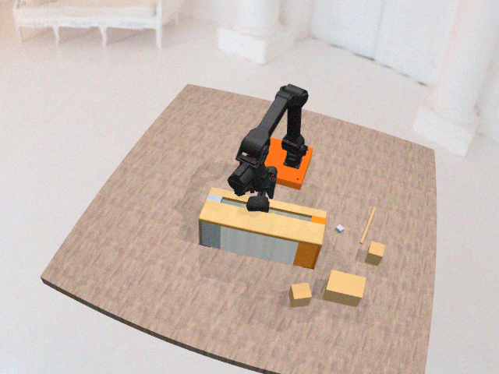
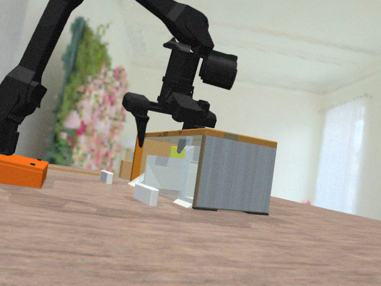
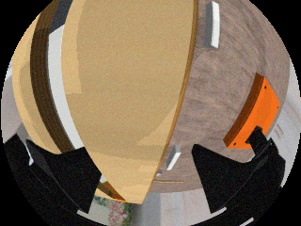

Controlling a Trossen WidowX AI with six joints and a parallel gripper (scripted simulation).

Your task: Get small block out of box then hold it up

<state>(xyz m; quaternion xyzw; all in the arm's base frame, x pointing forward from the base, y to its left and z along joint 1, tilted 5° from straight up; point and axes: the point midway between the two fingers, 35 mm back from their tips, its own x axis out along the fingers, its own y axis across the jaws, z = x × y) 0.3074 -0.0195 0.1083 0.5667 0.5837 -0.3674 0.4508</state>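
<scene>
Right now my gripper tip is 40 mm short of the clear-fronted box, 30 mm above it and 10 mm to the right of it. Also, from my gripper tip: yellow block: 50 mm ahead, 30 mm to the left; then thin wooden stick: 360 mm to the left, 130 mm behind, 90 mm below.
</scene>
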